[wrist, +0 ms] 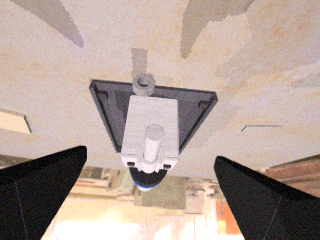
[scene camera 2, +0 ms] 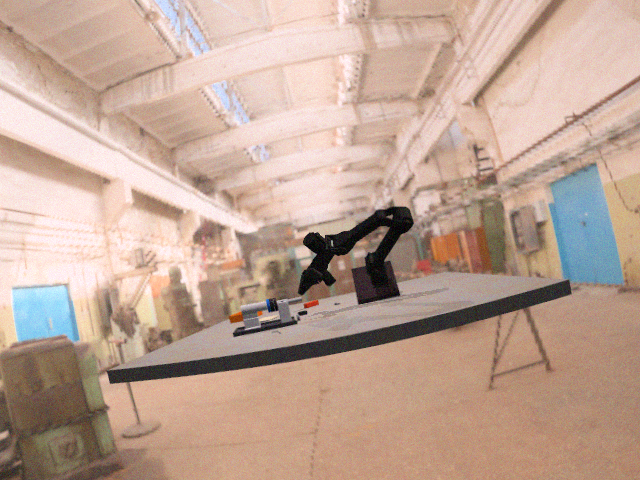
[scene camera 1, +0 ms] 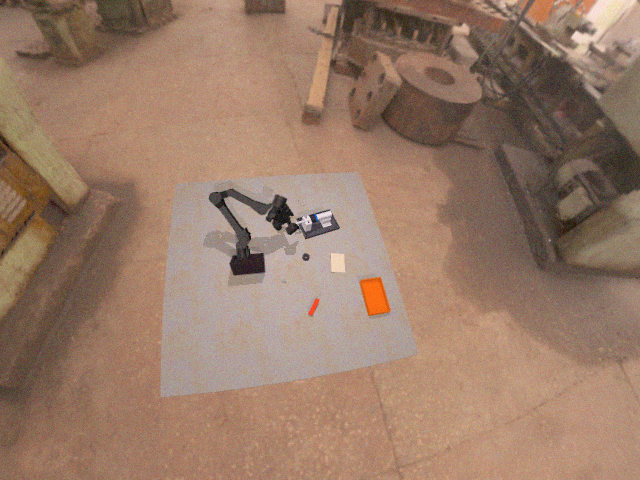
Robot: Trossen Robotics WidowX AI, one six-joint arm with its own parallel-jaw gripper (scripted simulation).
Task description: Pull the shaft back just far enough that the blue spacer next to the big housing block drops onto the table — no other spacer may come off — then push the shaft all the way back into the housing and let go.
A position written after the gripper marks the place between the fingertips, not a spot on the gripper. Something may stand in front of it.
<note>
The gripper (scene camera 2: 299,294) is open, holding nothing. Further things: a grey housing block (scene camera 2: 250,316) and an orange tray (scene camera 1: 374,294).
The gripper shows as well in the wrist view (wrist: 152,157). The grey housing block shows as well in the wrist view (wrist: 180,112) and in scene camera 1 (scene camera 1: 326,222).
</note>
